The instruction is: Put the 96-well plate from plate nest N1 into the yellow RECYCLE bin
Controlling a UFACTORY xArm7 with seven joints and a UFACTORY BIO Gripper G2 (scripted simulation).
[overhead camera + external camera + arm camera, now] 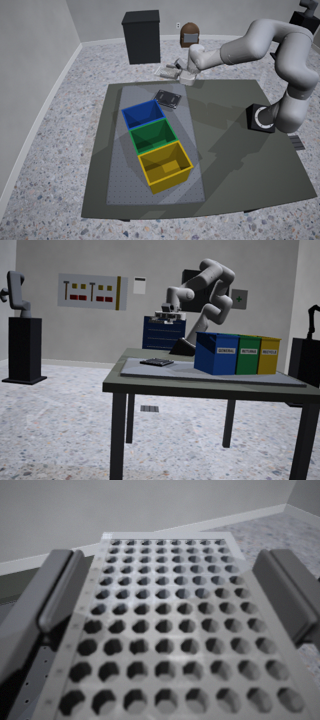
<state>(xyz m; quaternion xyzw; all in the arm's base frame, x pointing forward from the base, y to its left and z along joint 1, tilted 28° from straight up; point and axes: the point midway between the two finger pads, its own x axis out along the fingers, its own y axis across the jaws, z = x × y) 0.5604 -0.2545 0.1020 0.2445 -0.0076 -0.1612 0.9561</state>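
Now: the yellow recycle bin 510 mm to the left of my hand, 140 mm below it and 10 mm behind it. From my hand the other things lie so: black plate nest N1: 220 mm below; blue general bin: 270 mm to the left, 140 mm below, 100 mm ahead; white 96-well plate: 10 mm below.
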